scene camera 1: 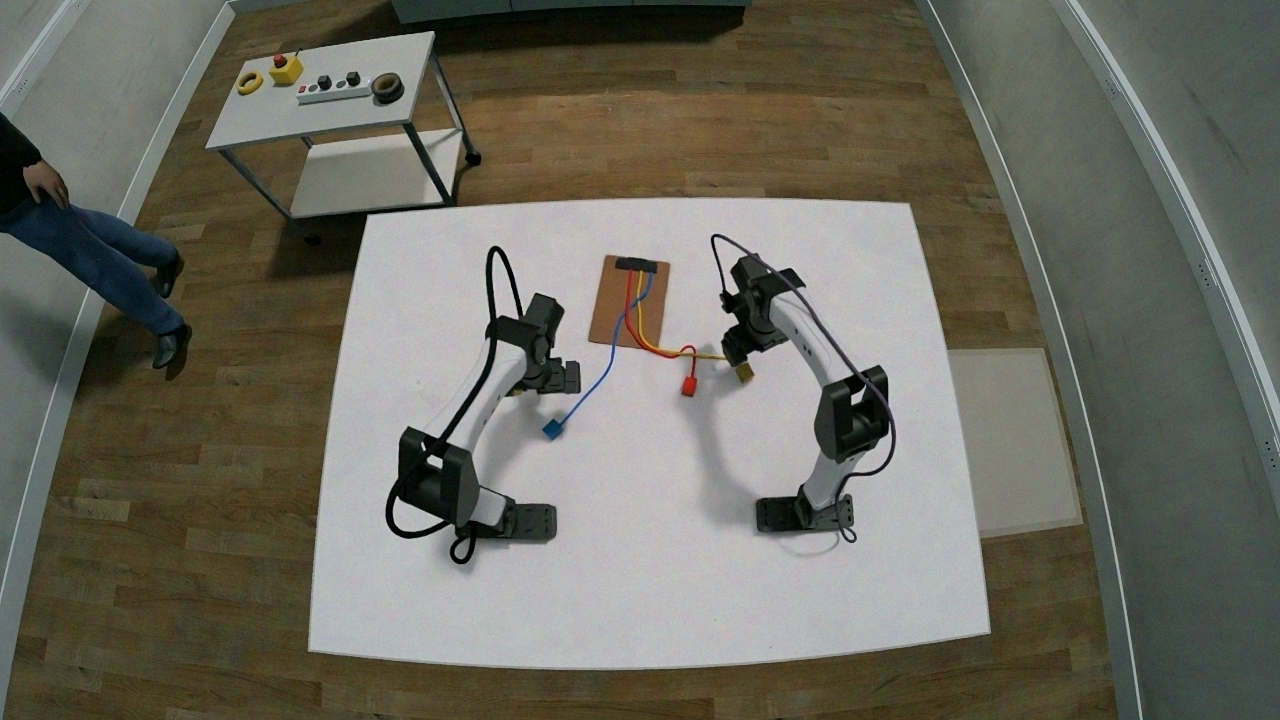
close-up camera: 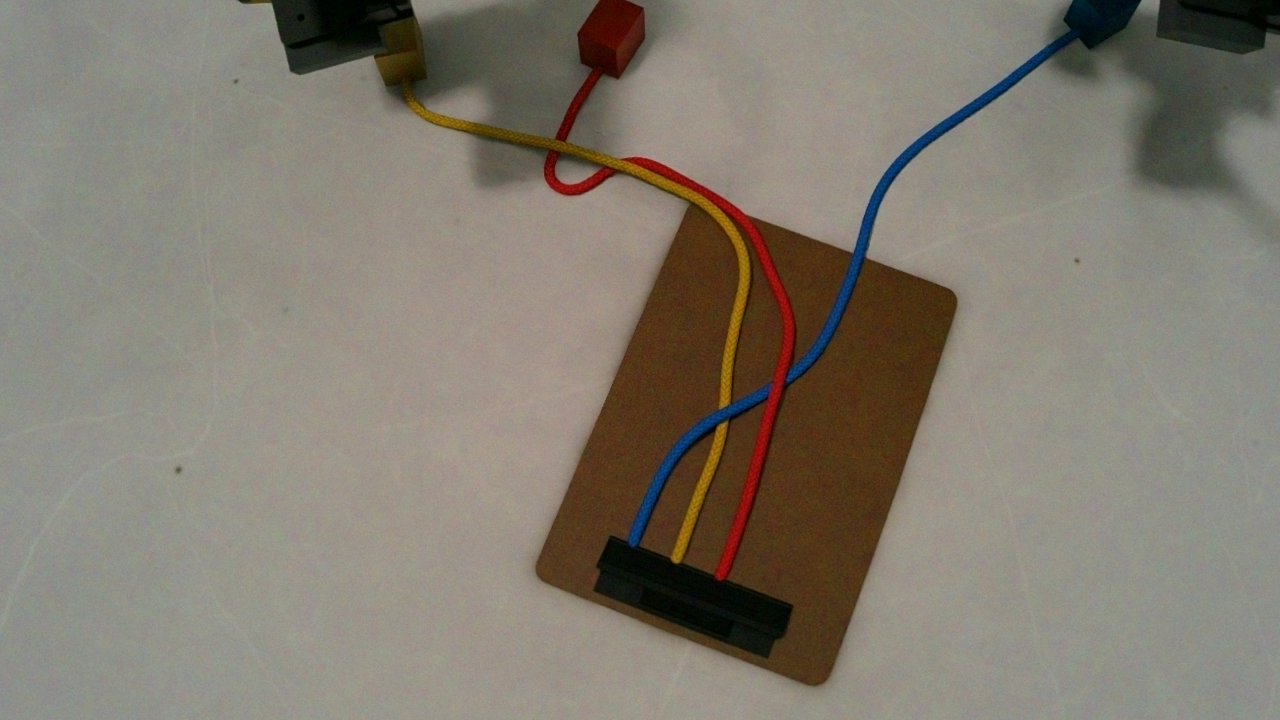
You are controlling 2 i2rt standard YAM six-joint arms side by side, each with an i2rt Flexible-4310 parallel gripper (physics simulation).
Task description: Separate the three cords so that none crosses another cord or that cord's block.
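Places are measured from the left arm's base along level axes (x back, y right, z up), in centimetres.
Pixels of known places: left gripper, fingertip midpoint: [scene camera 1: 545,389]; right gripper, fingertip midpoint: [scene camera 1: 750,352]; left arm's base, origin of the base link: [scene camera 1: 503,521]; right arm's base, origin of the base link: [scene camera 1: 806,512].
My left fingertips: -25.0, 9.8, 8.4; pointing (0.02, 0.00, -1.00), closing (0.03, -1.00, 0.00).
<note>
For each thing: its top centre in the pictures, then the offset to it from my left fingertips, as dx, dy, dz. "pt": a spot on its surface instead. Level surfaces: height alone.
- red cord, surface spot: [close-up camera: 769,429] [scene camera 1: 627,298] pt -24.9, +16.3, -12.1
- red block, middle of its top: [close-up camera: 610,20] [scene camera 1: 689,384] -3.0, +29.2, -10.2
- blue cord, surface spot: [close-up camera: 939,129] pt -5.0, +9.2, -12.8
- blue block, middle of its top: [scene camera 1: 551,428] +5.5, -0.4, -10.2
- yellow block, middle of its top: [close-up camera: 393,31] [scene camera 1: 746,370] -5.8, +41.8, -10.2
- brown board, middle of its top: [close-up camera: 757,423] [scene camera 1: 630,298] -24.8, +16.9, -11.9
- black holder, surface spot: [close-up camera: 693,595] [scene camera 1: 636,264] pt -34.1, +18.5, -12.4
- white table, its level: dz -13.3
The yellow cord [scene camera 1: 640,313] [close-up camera: 501,132] crosses the red cord [scene camera 1: 628,304] [close-up camera: 769,429] twice near the red block [scene camera 1: 688,385] [close-up camera: 611,35]. The blue cord [scene camera 1: 614,344] [close-up camera: 939,129] crosses the yellow and red cords on the brown board. The blue block [scene camera 1: 553,428] [close-up camera: 1100,17] lies beside my left gripper [scene camera 1: 558,383] and is not in it; that gripper looks open and is cut off in the close-up view. My right gripper [scene camera 1: 738,354] appears shut on the yellow block [scene camera 1: 744,371] [close-up camera: 401,60]; its far finger is hidden.
The brown board [scene camera 1: 605,313] [close-up camera: 877,429] carries the black holder [scene camera 1: 636,265] [close-up camera: 693,595] where all three cords start. The white table [scene camera 1: 626,608] holds both arm bases. A trolley [scene camera 1: 259,134] and a person [scene camera 1: 98,246] are beyond the table at the left.
</note>
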